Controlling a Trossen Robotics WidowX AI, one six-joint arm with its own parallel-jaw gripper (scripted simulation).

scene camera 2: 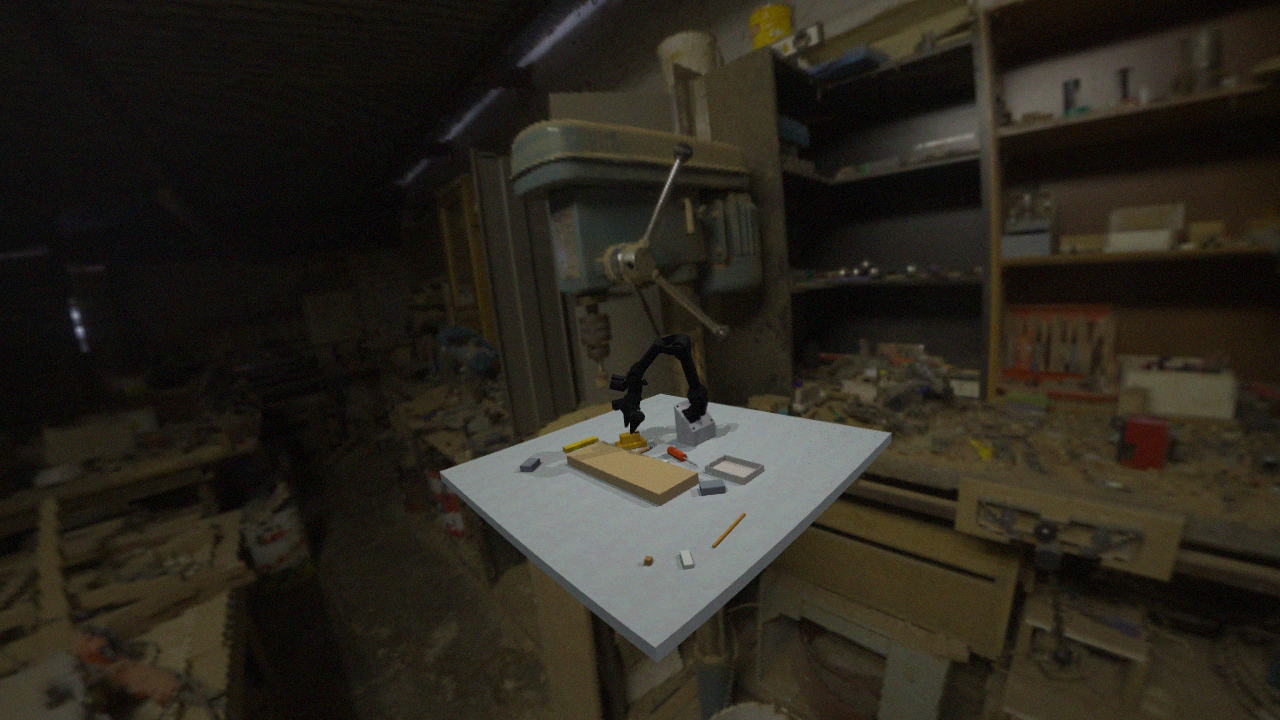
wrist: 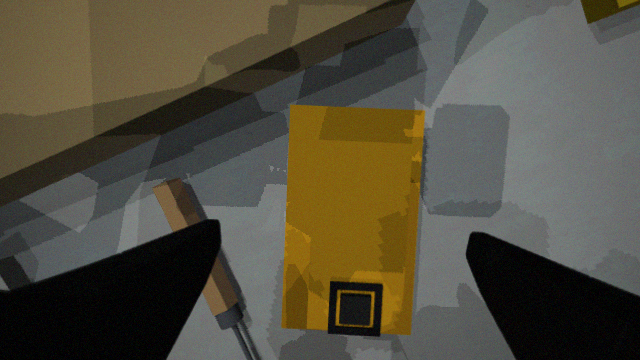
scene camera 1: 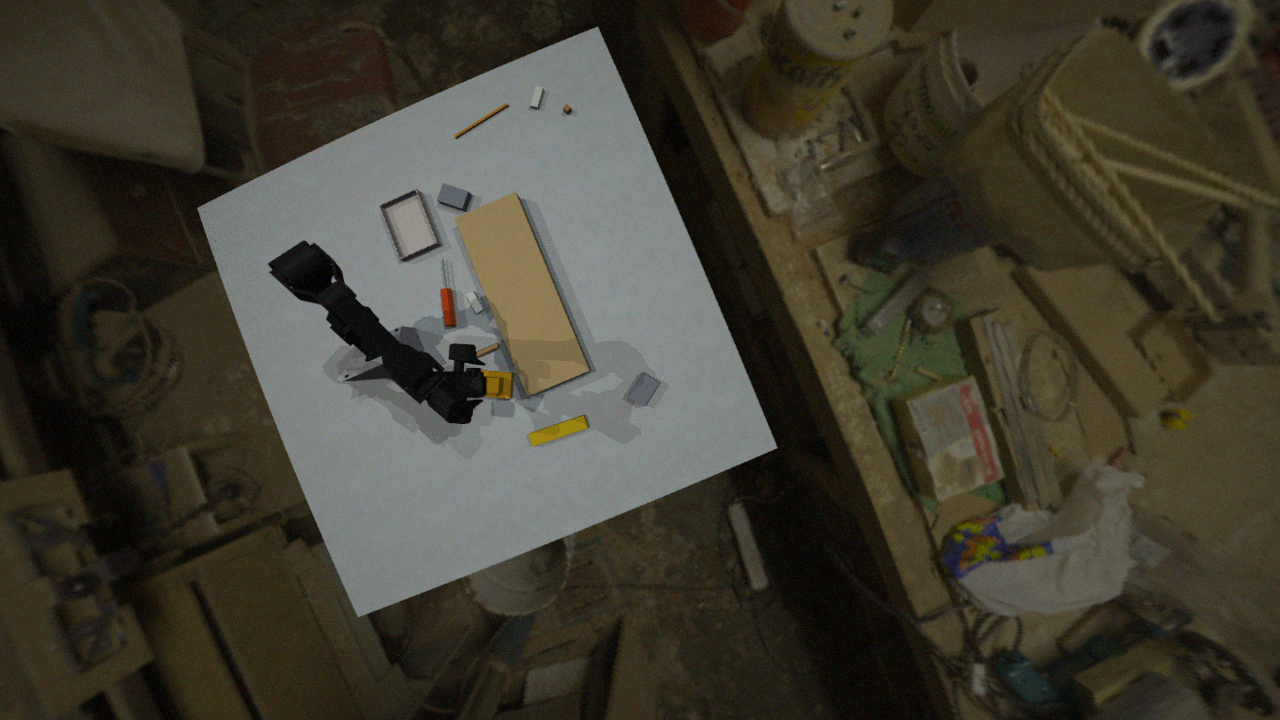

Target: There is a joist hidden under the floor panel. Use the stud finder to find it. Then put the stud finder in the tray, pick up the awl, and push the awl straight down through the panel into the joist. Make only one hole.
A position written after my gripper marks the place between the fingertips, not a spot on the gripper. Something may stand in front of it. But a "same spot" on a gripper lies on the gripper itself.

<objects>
My gripper shows in scene camera 2 (628,430), in the wrist view and in scene camera 1. One and the same spot on a tray: (scene camera 2: 727,467) is (scene camera 1: 413,238). The same spot on my gripper: (wrist: 143,296) is (scene camera 1: 473,363).
</objects>
